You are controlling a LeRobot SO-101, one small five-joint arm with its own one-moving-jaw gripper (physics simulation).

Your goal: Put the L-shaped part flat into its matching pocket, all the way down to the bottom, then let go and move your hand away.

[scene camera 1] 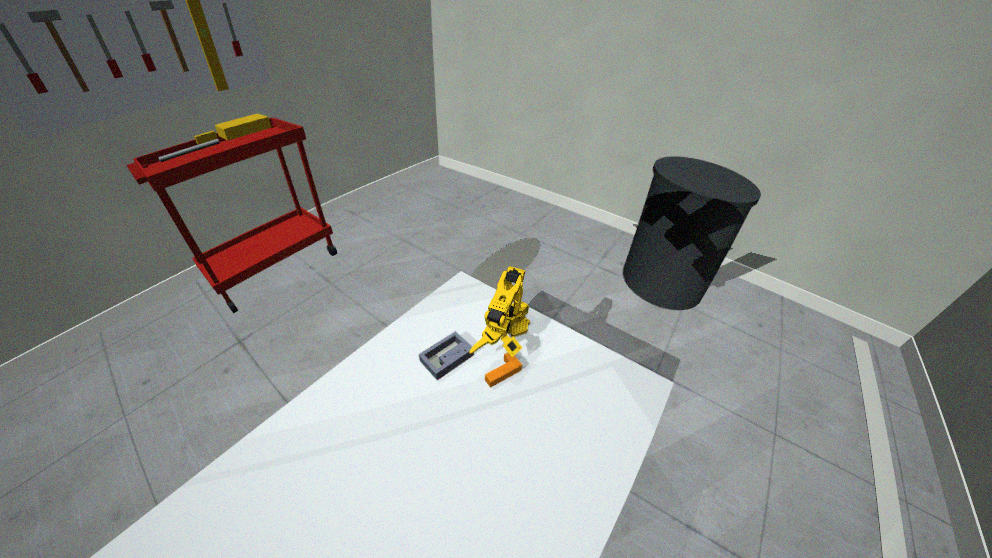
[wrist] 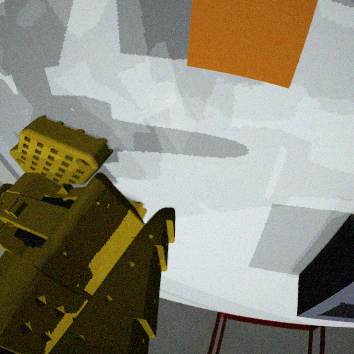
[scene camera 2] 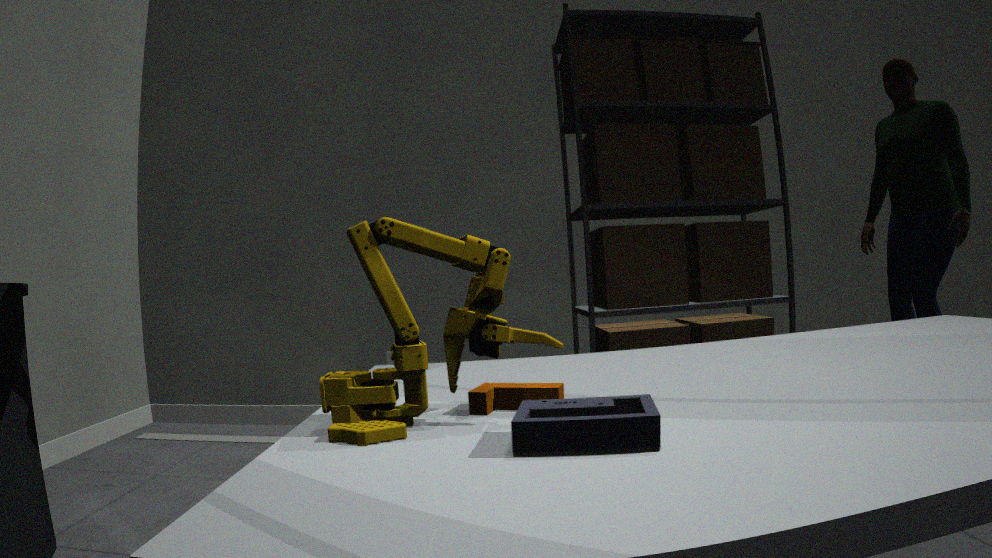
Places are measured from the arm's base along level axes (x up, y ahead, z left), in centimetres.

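Pixels of known places: hand, tool point: (wrist: 174,220) (scene camera 2: 455,389); arm's base, link origin: (scene camera 1: 509,328) (wrist: 100,178) (scene camera 2: 388,431).
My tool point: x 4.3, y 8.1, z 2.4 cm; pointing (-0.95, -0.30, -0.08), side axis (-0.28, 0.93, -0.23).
For each thing: its top centre in the pictures, then the offset to it from my tool point. Level surfaces: height alone.
- orange L-shaped part, top centre: (scene camera 2: 516,387) (scene camera 1: 500,365) dx -1.3, dy +7.4, dz +5.3 cm
- dark grey pocket block, top centre: (scene camera 2: 586,407) (scene camera 1: 446,351) dx -0.6, dy +13.7, dz -10.3 cm
- white table, surface height: dx -4.3 cm
The orange L-shaped part (scene camera 1: 502,372) (scene camera 2: 523,386) (wrist: 250,40) lies flat on the white table, apart from the pocket block. The dark grey pocket block (scene camera 1: 439,374) (scene camera 2: 586,438) (wrist: 320,280) stands beside it, to its left in scene camera 1 and nearer the camera in scene camera 2. Its recess holds no part. My yellow gripper (scene camera 1: 492,351) (scene camera 2: 507,368) is fully open and empty, raised above the table near the part's arm-side end. One notched jaw shows in the wrist view, and the moving jaw is out of that picture.
The white table (scene camera 1: 388,471) (scene camera 2: 763,454) carries my arm's base at its end. A red cart (scene camera 1: 232,158) and a dark bin (scene camera 1: 679,277) stand on the floor. A shelf rack (scene camera 2: 683,210) and a person (scene camera 2: 915,152) are behind the table.
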